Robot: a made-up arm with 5 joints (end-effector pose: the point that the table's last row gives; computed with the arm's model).
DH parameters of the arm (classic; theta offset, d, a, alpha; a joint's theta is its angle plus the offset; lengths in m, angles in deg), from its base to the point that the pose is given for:
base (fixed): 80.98 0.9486 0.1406 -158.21
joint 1: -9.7 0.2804 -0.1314 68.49
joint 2: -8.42 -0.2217 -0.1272 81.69
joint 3: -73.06 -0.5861 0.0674 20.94
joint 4: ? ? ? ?
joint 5: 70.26 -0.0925 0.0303 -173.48
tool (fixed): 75.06 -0.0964 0 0
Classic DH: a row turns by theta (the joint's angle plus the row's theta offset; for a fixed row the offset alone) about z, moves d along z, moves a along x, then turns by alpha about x.
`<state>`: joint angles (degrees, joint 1 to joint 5).
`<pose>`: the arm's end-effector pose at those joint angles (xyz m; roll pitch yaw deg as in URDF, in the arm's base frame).
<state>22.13 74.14 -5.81 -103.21 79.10</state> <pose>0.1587 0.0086 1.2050 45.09 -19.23 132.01</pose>
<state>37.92 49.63 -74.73 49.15 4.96</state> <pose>-0.2119 -0.0190 1.1702 -65.16 -40.74 -35.45</pose>
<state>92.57 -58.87 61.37 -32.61 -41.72</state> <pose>-0.3952 -0.3903 1.0257 -12.80 -29.96 -3.85</pose>
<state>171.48 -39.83 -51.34 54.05 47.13</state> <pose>-0.3763 0.7325 0.7001 65.83 -20.17 132.26</pose>
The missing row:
joint 4: -21.66 0.8739 0.0595 147.95
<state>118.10 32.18 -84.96 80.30 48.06</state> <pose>-0.1957 0.4394 1.0794 95.68 -84.81 93.25</pose>
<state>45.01 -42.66 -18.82 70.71 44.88</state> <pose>-0.2718 -0.5145 0.6755 45.81 -34.11 -65.98</pose>
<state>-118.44 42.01 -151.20 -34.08 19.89</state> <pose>-0.0179 -0.0041 0.6905 -26.11 49.30 -96.10</pose>
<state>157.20 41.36 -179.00 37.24 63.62</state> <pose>0.0326 0.0784 0.7187 16.41 44.00 -6.12</pose>
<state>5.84 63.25 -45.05 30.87 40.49</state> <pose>0.0431 -0.0949 1.2091 -52.39 -56.26 -25.18</pose>
